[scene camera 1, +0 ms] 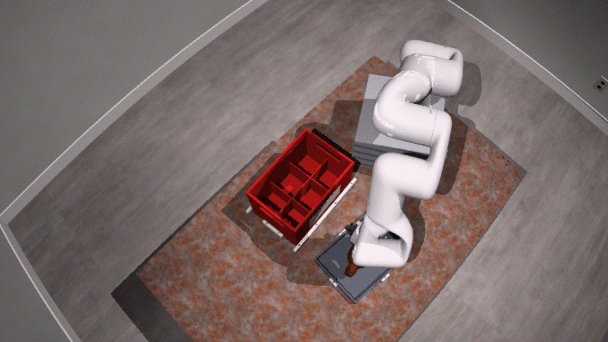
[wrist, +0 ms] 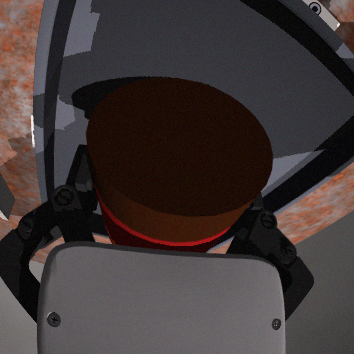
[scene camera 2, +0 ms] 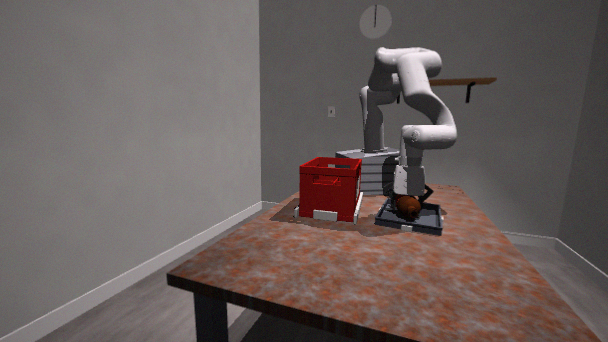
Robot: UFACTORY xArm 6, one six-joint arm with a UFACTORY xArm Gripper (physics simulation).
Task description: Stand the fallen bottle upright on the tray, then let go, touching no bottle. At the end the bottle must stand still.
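Places are measured from the arm's base along level axes (x ahead, y left, z up), in centimetres.
Pixels of known places: gripper, fingertip midpoint: (wrist: 169, 150); arm's base, link origin: (scene camera 2: 374, 150).
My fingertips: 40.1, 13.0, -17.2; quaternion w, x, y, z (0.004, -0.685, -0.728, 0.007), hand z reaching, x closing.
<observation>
For each thing: its top centre in the pictures, then the offset to it from my fingertips, as dx, dy, dz. Level surfaces: height alone.
- brown bottle, top centre: (wrist: 158, 271) (scene camera 1: 362, 251) (scene camera 2: 409, 196) +3.4, +0.4, +6.3
- dark grey tray, top centre: (wrist: 178, 187) (scene camera 1: 364, 254) (scene camera 2: 410, 210) +2.2, +1.2, +1.0
- tall red crate, top centre: (scene camera 1: 300, 177) (scene camera 2: 334, 162) -0.4, -26.3, +16.0
- mottled rust-coloured table, surface height: dz -1.6
The brown bottle (scene camera 1: 351, 267) (scene camera 2: 409, 206) (wrist: 180, 150) with a red band lies on its side on the dark grey tray (scene camera 1: 372, 285) (scene camera 2: 425, 230) (wrist: 200, 50). Its neck points toward the front of the table in scene camera 2, and its round base faces the wrist camera. My gripper (scene camera 2: 411, 197) (wrist: 169, 150) is low over the tray, with a black finger close against each side of the bottle; it is shut on the bottle's body. The arm hides most of the gripper and part of the bottle in scene camera 1. The fingertips are partly hidden behind the bottle in the wrist view.
A tall red crate (scene camera 1: 272, 212) (scene camera 2: 325, 195) with divided compartments stands left of the tray, between white brackets. The grey pedestal (scene camera 1: 367, 135) (scene camera 2: 372, 172) of the arm stands behind them. All rest on the mottled rust-coloured table (scene camera 1: 225, 280) (scene camera 2: 350, 280).
</observation>
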